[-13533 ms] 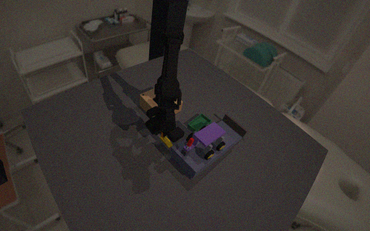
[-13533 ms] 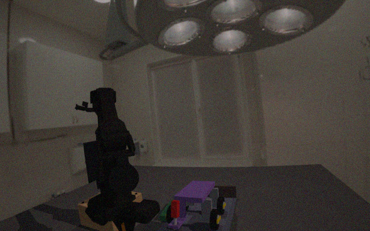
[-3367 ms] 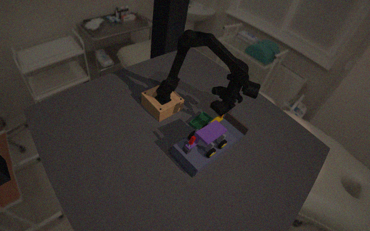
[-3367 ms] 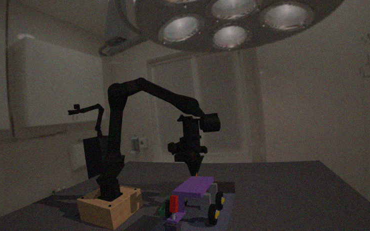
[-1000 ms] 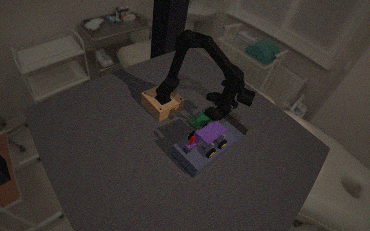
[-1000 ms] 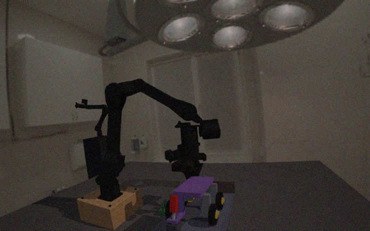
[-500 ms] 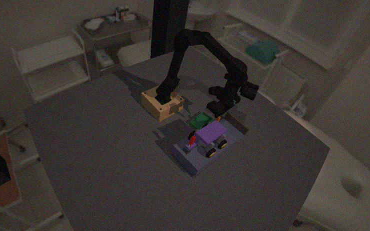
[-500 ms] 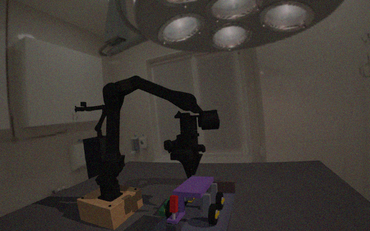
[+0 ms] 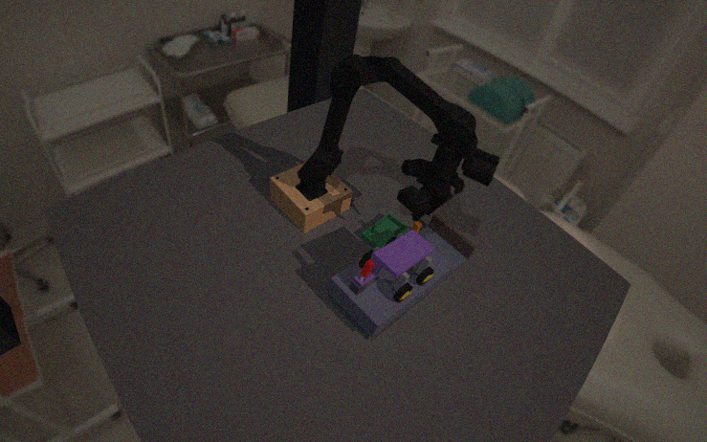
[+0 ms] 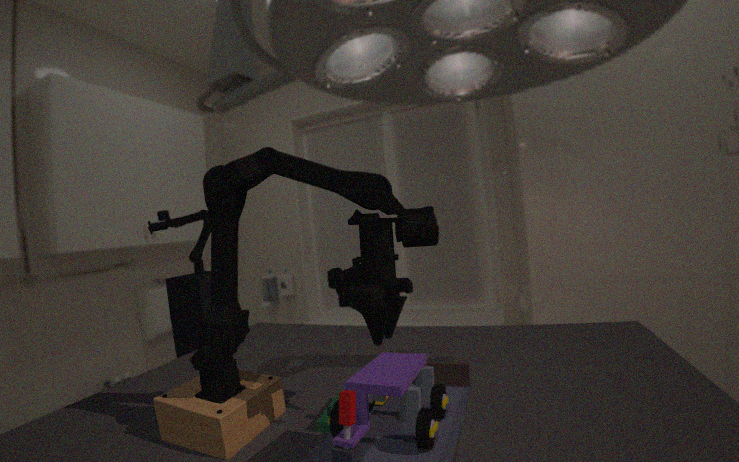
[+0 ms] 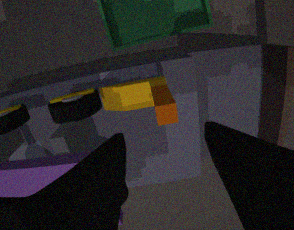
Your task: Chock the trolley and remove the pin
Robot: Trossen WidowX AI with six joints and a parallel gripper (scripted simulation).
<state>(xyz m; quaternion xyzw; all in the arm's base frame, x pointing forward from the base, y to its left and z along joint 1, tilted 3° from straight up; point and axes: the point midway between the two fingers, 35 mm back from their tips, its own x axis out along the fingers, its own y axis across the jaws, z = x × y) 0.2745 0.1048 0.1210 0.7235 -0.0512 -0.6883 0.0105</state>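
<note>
Now: the red-headed stop pin 30 mm ahead of my gripper tip, 220 mm to the right of it and 20 mm below it. Round my gripper tip: yellow chock (20 mm to the right, 70 mm below); then purple trolley (50 mm ahead, 120 mm to the right, 40 mm below); then ramp (50 mm ahead, 110 mm to the right, 100 mm below).
</note>
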